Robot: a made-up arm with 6 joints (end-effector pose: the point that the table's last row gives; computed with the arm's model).
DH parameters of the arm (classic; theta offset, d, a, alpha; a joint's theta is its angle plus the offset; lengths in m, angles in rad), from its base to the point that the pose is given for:
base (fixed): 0.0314 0 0.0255 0
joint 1: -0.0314 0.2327 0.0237 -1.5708
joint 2: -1.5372 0 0.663 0
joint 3: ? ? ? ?
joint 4: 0 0.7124 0.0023 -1.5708
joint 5: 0 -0.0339 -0.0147 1.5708
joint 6: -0.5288 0 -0.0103 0
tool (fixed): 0.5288 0.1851 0 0
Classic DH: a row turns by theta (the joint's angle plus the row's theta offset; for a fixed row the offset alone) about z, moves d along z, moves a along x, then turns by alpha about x.
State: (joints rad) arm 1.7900 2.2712 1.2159 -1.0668 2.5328 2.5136
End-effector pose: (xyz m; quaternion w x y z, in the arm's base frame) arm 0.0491 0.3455 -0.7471 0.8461 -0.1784 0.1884 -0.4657
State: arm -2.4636 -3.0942 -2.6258 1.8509 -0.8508 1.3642
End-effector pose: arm -0.3960 -0.1993 0.2341 0.8249 -0.2557 -0.4597 0.2069
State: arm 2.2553 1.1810 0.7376 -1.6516 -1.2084 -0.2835
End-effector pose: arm -1.0000 0.9327 0.2415 0.3554 -0.4433 -0.6320 0.5270
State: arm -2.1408 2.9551 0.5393 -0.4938 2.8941 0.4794
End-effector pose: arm 0.0373 0.0901 -0.9211 0.8254 0.0679 -0.0567 -0.5576
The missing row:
joint 3: 1.5372 0.0252 -0.0262 1.5708
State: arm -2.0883 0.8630 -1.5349 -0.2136 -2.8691 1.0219
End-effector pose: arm -0.0638 -0.1410 1.0232 0.1945 0.9759 -0.0796 -0.0585
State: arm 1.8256 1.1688 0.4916 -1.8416 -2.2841 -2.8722
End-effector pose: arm -0.4438 1.1494 0.4442 0.6544 0.6466 -0.3916 -0.0184
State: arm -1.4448 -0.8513 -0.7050 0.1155 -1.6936 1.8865
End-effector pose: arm -0.1561 1.1227 0.4966 0.0653 0.9928 -0.0905 -0.0443
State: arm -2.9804 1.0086 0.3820 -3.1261 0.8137 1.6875
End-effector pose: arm -1.3541 -0.2910 0.8683 0.5747 -0.2016 -0.2008 0.7673
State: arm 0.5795 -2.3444 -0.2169 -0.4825 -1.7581 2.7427
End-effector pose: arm -0.5677 -0.3033 -0.8858 0.2676 -0.6689 -0.4619 -0.5173
